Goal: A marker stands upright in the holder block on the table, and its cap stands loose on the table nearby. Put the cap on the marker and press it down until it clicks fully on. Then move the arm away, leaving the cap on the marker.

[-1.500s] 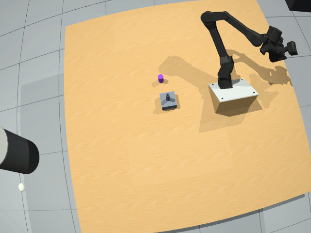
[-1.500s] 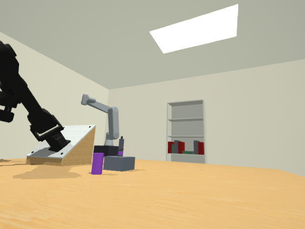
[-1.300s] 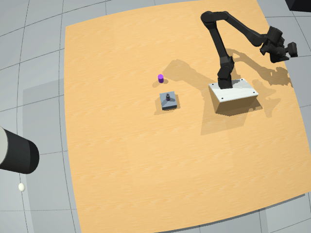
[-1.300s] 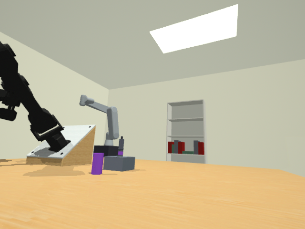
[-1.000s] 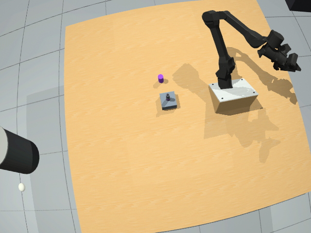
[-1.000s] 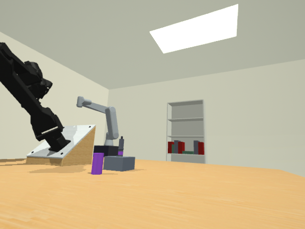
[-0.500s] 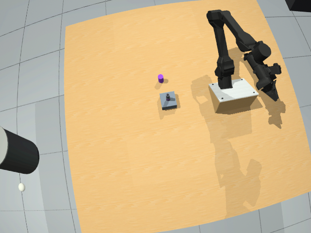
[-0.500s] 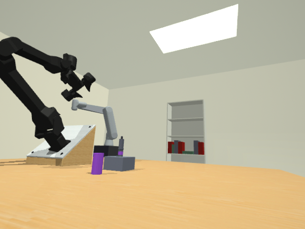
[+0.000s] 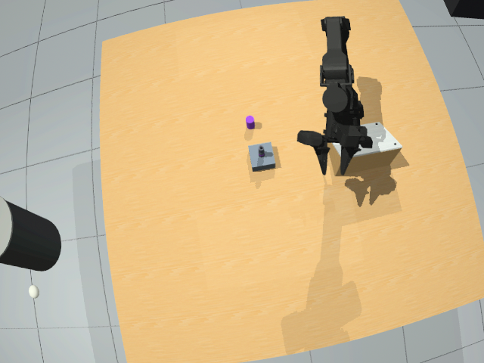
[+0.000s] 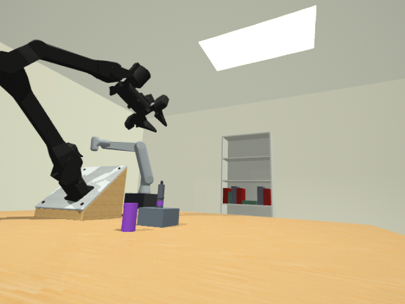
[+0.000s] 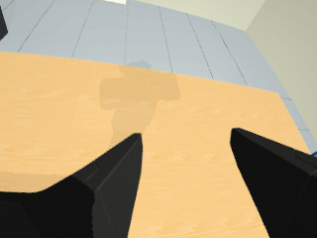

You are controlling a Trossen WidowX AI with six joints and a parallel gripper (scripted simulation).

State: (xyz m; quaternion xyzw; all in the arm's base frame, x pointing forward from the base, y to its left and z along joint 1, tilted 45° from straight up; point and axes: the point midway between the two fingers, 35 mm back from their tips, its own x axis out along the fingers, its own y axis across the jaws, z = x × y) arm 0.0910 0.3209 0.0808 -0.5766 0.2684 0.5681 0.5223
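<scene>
My gripper tip is now 19 cm short of the purple cap, 29 cm to the left of it and 30 cm above it. The rest, counted from my gripper tip: holder block (17 cm ahead, 17 cm to the right, 31 cm below).
</scene>
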